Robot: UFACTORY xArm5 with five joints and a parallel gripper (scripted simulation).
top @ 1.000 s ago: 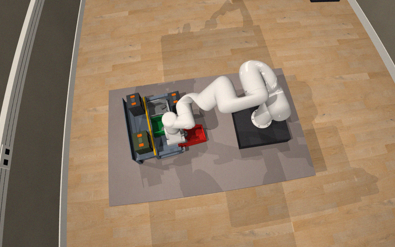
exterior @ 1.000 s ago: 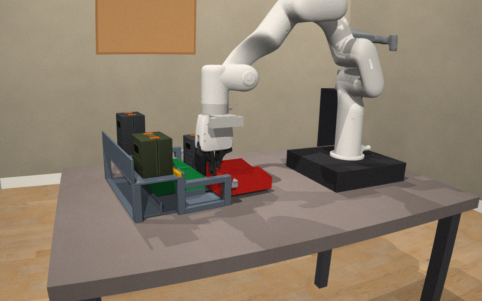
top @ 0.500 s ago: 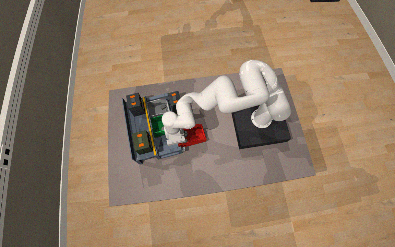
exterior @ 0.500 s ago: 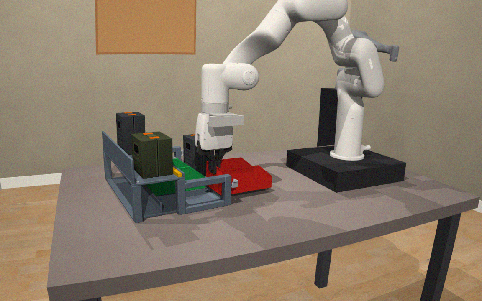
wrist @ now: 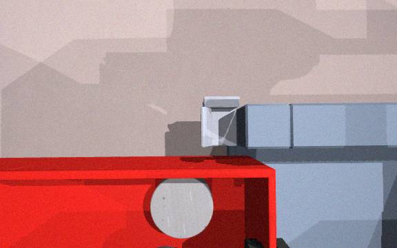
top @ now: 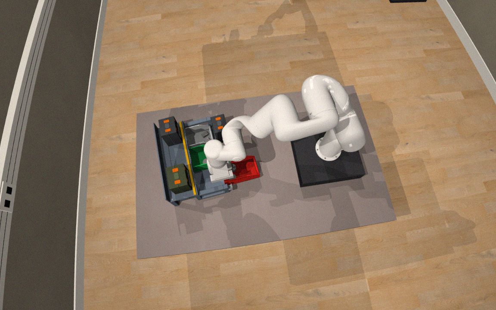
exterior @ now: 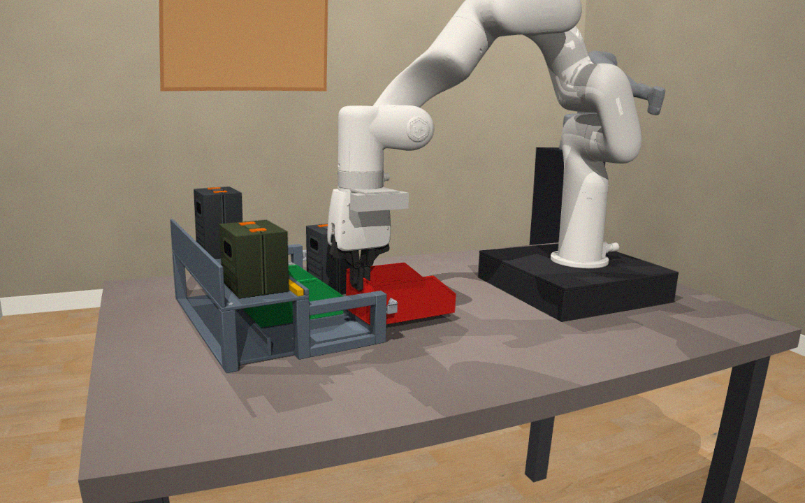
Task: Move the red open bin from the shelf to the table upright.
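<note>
Right now the grey disc is 6 cm below my hand, 4 cm behind it and 2 cm to the left of it. Round my hand: red open bin 8 cm behind, 4 cm below, 1 cm to the right; then green bin 10 cm to the right, 10 cm ahead, 5 cm below; then grey shelf 13 cm ahead, 9 cm to the right, 3 cm below.
</note>
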